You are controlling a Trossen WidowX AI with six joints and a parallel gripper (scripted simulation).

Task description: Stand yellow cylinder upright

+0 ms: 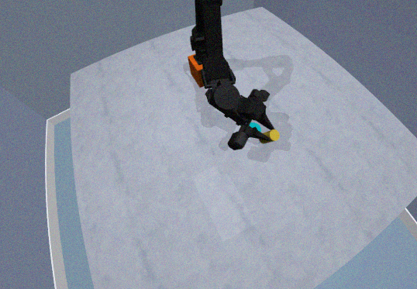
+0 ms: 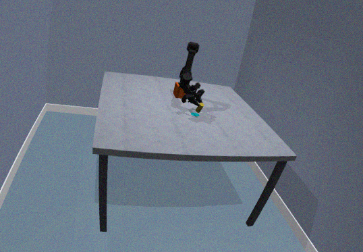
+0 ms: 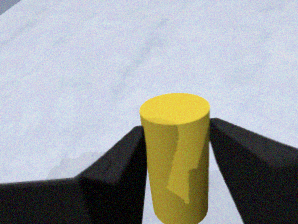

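Right now the cyan circle is 110 mm below my gripper tip, 90 mm behind it and 10 mm to the left of it. Round my gripper tip: yellow tall cylinder: 20 mm below, 10 mm behind.
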